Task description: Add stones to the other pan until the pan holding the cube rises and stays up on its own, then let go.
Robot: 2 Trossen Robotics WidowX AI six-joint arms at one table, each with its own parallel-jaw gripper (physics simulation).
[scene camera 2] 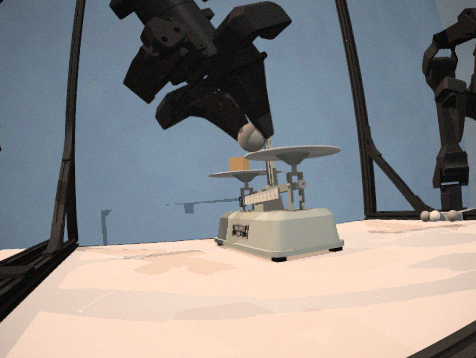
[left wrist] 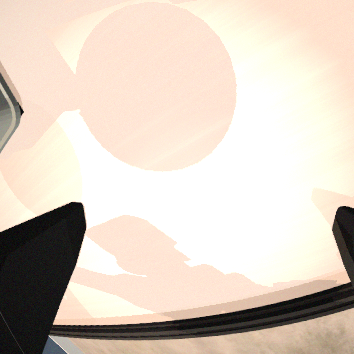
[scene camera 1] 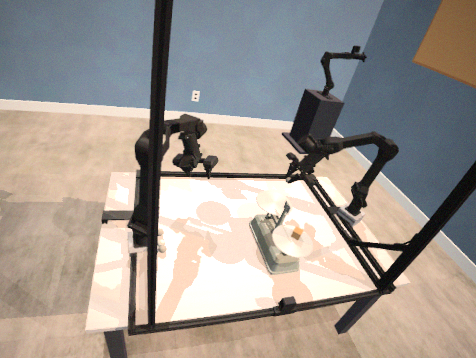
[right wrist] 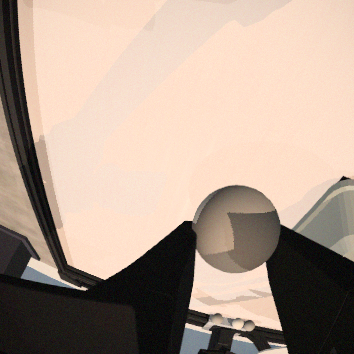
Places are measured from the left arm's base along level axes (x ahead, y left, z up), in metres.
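Pixels of known places: left gripper, fingertip midpoint: (left wrist: 215,218) (scene camera 1: 199,177); right gripper, fingertip midpoint: (scene camera 2: 261,142) (scene camera 1: 286,181) (right wrist: 230,233); left arm's base, link origin: (scene camera 1: 142,240) (right wrist: 223,329); right arm's base, link origin: (scene camera 1: 352,210).
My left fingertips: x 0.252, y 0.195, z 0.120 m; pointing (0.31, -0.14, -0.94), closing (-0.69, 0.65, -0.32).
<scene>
For each thing: its top centre in the pictures, then the offset to it from my left fingertips. Level surfaces: height alone.
- scale, top centre: (scene camera 2: 262,119) (scene camera 1: 290,203) 0.091 m up, 0.248 m ahead, 0.300 m right
- orange cube, top centre: (scene camera 2: 239,157) (scene camera 1: 298,230) 0.032 m up, 0.260 m ahead, 0.379 m right
- round grey-brown stone, top centre: (right wrist: 228,268) (scene camera 2: 251,123) 0.019 m up, 0.411 m ahead, 0.062 m right
- table, surface height: 0.142 m down
The scale (scene camera 1: 265,245) (scene camera 2: 280,232) stands on the table. An orange cube (scene camera 1: 297,232) (scene camera 2: 239,164) sits on one pan (scene camera 1: 285,246) (scene camera 2: 219,175). The other pan (scene camera 1: 270,201) (scene camera 2: 310,151) shows no stone and stands higher in scene camera 2. My right gripper (scene camera 1: 290,178) (scene camera 2: 255,135) (right wrist: 230,233) is shut on a round grey-brown stone (scene camera 2: 249,140) (right wrist: 236,220), held in the air near the bare pan's edge; from these views it seems beside the pan, not over its middle. My left gripper (scene camera 1: 197,172) (left wrist: 215,218) is open and empty above the table.
Several pale stones (scene camera 1: 161,241) (scene camera 2: 435,216) (right wrist: 237,323) lie by the left arm's base. A black frame (scene camera 1: 205,322) (scene camera 2: 356,110) with tall posts surrounds the table (scene camera 1: 200,300) (scene camera 2: 240,335). A dark pedestal (scene camera 1: 317,117) with another small arm stands behind the table.
</scene>
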